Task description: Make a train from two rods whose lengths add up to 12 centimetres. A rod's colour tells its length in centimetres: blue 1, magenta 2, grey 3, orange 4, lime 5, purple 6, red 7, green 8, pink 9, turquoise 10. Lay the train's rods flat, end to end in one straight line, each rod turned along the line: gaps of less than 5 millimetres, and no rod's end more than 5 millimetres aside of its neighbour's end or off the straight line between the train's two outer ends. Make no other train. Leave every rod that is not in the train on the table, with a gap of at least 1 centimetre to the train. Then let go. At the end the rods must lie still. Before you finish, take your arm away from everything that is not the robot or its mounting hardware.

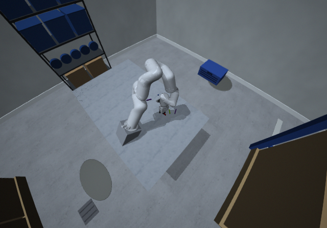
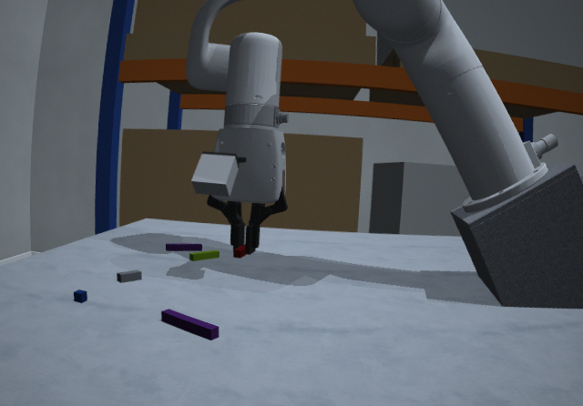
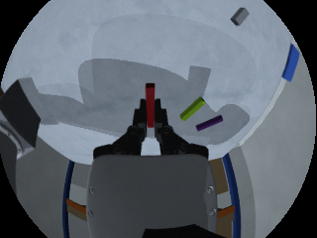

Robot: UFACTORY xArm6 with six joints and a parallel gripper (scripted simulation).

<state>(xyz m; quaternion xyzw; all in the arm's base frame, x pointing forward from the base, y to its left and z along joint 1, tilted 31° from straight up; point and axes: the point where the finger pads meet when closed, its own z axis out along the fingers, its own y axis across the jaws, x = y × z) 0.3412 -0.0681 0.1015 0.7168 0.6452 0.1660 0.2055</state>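
Now: hand 70 mm short of the lime rod, 40 mm above it and 30 mm to the left of it. From my hand the other things lie so: red rod (20 mm below); small blue rod (220 mm to the left, 140 mm ahead, 40 mm below); grey rod (130 mm to the left, 120 mm ahead, 40 mm below).
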